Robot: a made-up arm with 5 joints.
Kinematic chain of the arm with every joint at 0, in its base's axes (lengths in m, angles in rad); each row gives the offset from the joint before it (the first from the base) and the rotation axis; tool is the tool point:
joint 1: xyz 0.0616 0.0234 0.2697 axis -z
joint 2: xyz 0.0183 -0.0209 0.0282 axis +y
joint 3: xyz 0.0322 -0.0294 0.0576 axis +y
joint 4: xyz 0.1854 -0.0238 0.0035 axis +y
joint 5: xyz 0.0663 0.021 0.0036 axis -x
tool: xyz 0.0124 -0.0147 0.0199
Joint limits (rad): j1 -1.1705..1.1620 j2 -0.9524..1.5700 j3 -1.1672..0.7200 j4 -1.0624..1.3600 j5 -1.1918..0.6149
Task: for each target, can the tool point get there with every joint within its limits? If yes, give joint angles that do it. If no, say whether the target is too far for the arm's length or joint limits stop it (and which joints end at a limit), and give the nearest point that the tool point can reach.
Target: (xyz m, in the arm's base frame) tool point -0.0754 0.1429 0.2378
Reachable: no: joint limits stop it (at a limit: joint 1, joint 2, joint 3, joint 4, joint 5) | nearest point -0.0532 0.0946 0.1646 | short by 0.090 m
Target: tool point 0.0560 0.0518 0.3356
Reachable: no: joint limits stop it (at a limit: joint 1, joint 2, joint 3, joint 4, joint 5) | nearest point 0.2108 0.1785 0.3314 | short by 0.200 m
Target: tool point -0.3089 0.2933 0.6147
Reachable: no: too far | nearest point -0.1005 0.1415 0.5382 | short by 0.269 m
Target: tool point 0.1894 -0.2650 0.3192
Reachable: yes | joints 0.9105 0.1789 0.1928 -0.6558 -0.5479
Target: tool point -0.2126 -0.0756 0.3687
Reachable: no: joint limits stop it (at a limit: joint 2, joint 3, joint 4) | nearest point -0.1231 -0.0433 0.4832 | short by 0.149 m
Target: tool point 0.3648 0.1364 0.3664
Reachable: yes | joints -0.5859 0.5737 -0.9862 1.1496 -0.3353
